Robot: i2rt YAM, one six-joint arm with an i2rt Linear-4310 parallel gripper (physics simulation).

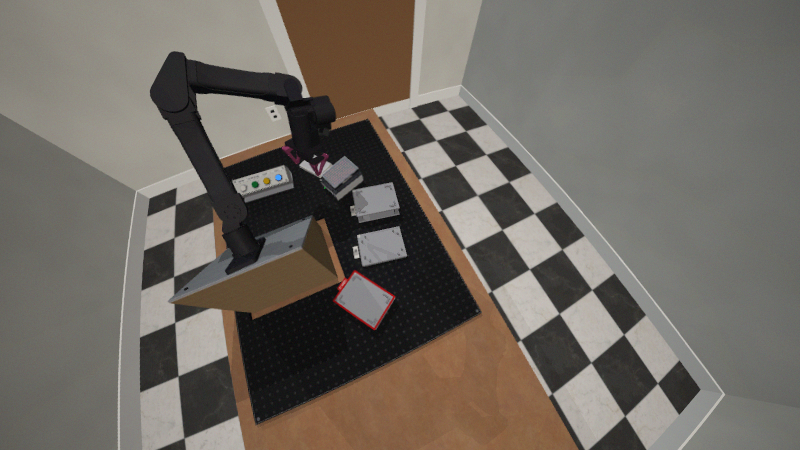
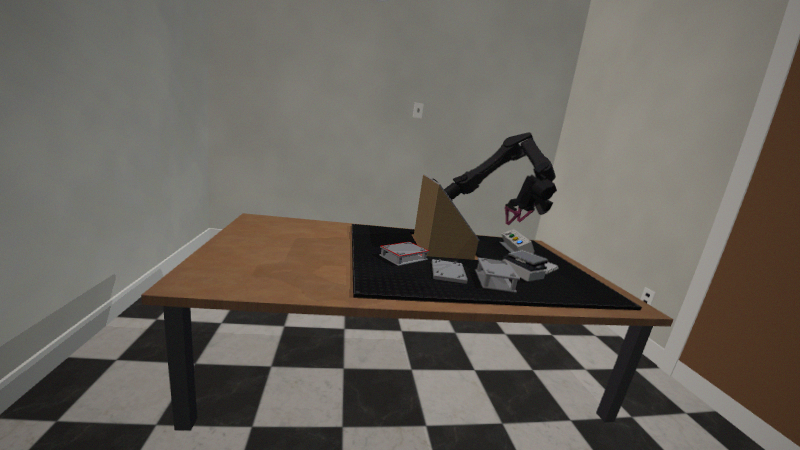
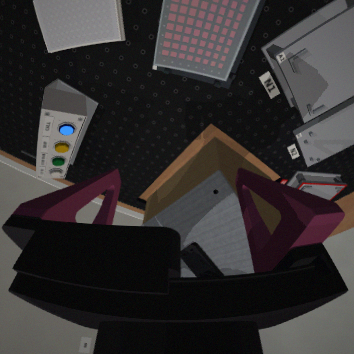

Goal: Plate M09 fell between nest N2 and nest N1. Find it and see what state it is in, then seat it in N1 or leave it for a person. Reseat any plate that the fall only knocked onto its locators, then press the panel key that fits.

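Places are measured from the arm's base along level axes (x back, y right, z up), in millimetres.
Pixels of known places: gripper, fingertip midpoint: (image 1: 308, 169) (image 2: 513, 222) (image 3: 177, 174); arm's base, origin of the base link: (image 1: 249, 254) (image 2: 444, 197).
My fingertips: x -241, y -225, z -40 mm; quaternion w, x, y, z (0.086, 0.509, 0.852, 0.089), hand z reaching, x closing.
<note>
Ahead of a thing's pixels: the offset from my fingertips to its middle. "pt": to the spot under its first point. Level surfaces: height alone.
My gripper (image 1: 305, 166) (image 2: 514, 222) (image 3: 177, 174) is open and empty, high above the mat near the key panel. Nest N1 @(dx -170, dy +146, dz -157 mm) (image 1: 375, 198) (image 2: 497, 268) (image 3: 332, 60) is a raised grey stand. Nest N2 @(dx -101, dy +309, dz -175 mm) (image 1: 382, 246) (image 2: 449, 270) (image 3: 332, 131) is a low grey block beside it. No plate shows on either, nor in the visible part of the gap; no M09 label is readable. A red-edged nest @(dx +41, dy +447, dz -165 mm) (image 1: 363, 299) (image 2: 403, 249) (image 3: 322, 190) stands beyond N2. The panel @(dx +195, dy -191, dz -146 mm) (image 1: 264, 183) (image 2: 515, 240) (image 3: 62, 146) has white, green, yellow and blue keys.
A pink-dotted plate @(dx -104, dy -30, dz -112 mm) (image 1: 342, 171) (image 3: 205, 37) sits on a dark-topped grey unit @(pt dx -182, dy +6, dz -142 mm) (image 2: 529, 272) beside N1. A pale block @(dx -33, dy -186, dz -181 mm) (image 2: 552, 267) (image 3: 80, 25) is beside that unit. The arm's wedge-shaped base (image 1: 285, 279) (image 2: 447, 229) stands at the edge of the black mat @(dz -187 mm) (image 1: 313, 358).
</note>
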